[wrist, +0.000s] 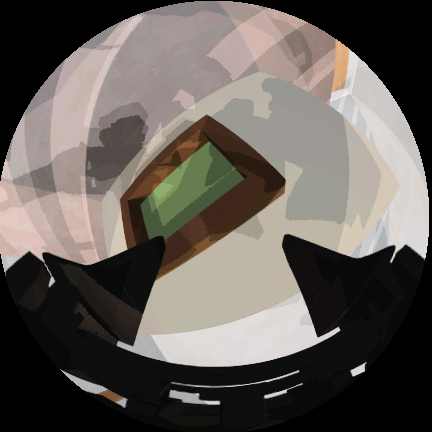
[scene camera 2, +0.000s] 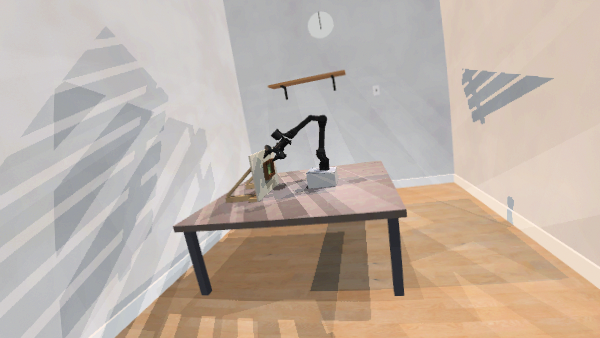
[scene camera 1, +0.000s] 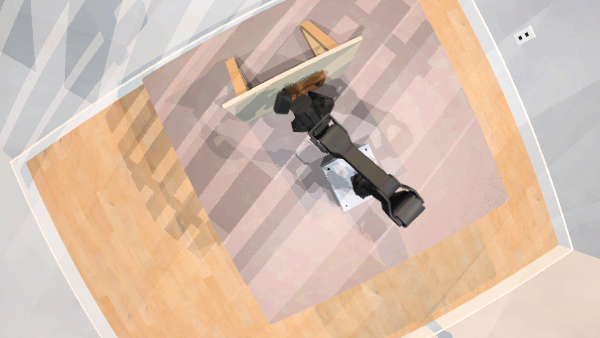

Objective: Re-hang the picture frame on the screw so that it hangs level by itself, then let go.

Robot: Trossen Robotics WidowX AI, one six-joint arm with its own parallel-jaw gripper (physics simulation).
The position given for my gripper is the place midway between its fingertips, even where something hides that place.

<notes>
My gripper (scene camera 1: 296, 90) is open and holds nothing. Also in view: a cream wall board (scene camera 1: 260, 100) and a wooden brace (scene camera 1: 321, 38).
My gripper shows as well in the wrist view (wrist: 225, 241). The cream wall board also shows in the wrist view (wrist: 337, 185) and in scene camera 2 (scene camera 2: 262, 187).
</notes>
